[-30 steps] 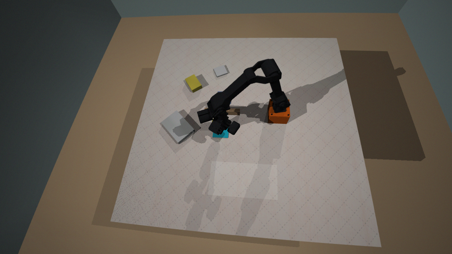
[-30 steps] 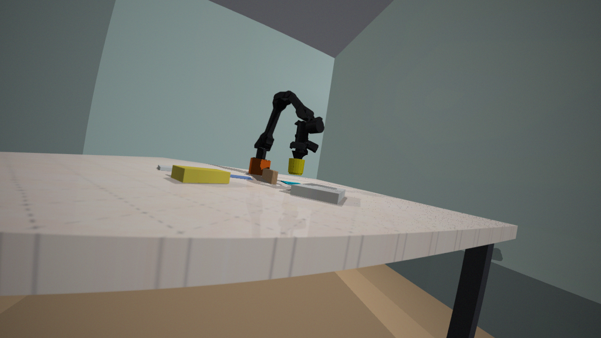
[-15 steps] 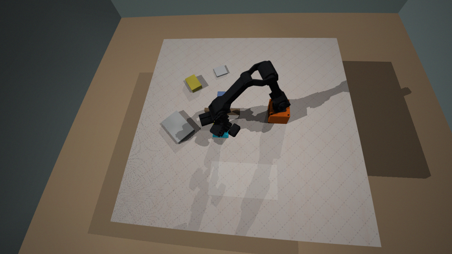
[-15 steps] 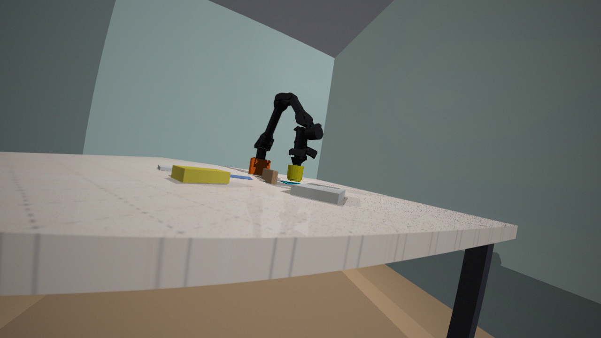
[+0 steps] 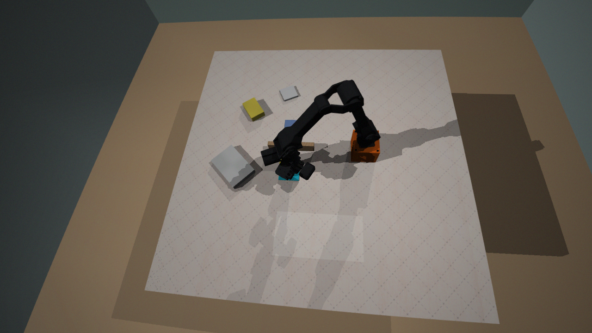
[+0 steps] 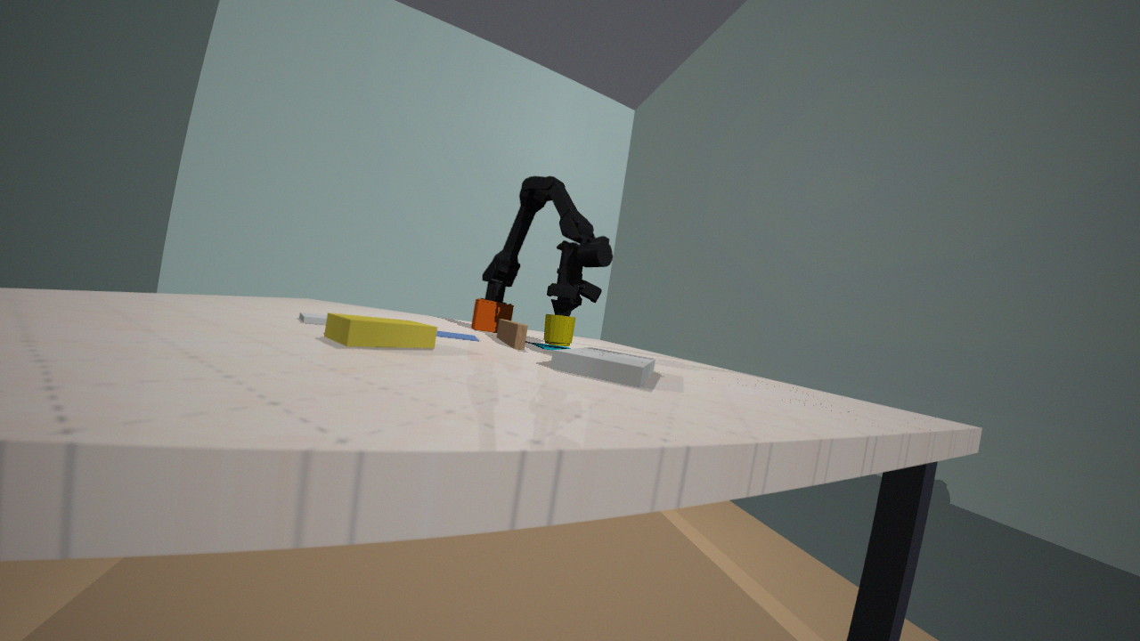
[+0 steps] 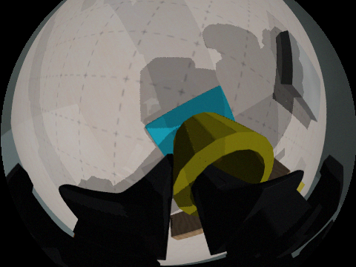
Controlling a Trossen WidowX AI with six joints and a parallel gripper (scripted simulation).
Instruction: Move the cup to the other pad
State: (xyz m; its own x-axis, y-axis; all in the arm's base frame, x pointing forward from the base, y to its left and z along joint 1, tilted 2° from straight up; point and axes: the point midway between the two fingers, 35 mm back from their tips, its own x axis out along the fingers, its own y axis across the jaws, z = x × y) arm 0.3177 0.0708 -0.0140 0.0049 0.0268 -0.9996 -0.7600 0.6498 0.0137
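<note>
My gripper tip is now 2 cm short of the cup and 2 cm to the left of it. The rest, counted from my gripper tip: grey block 28 cm ahead, 8 cm to the right, 3 cm below; wooden bar 13 cm to the right, 3 cm below; teal pad 2 cm ahead, 2 cm to the right, 5 cm below.
</note>
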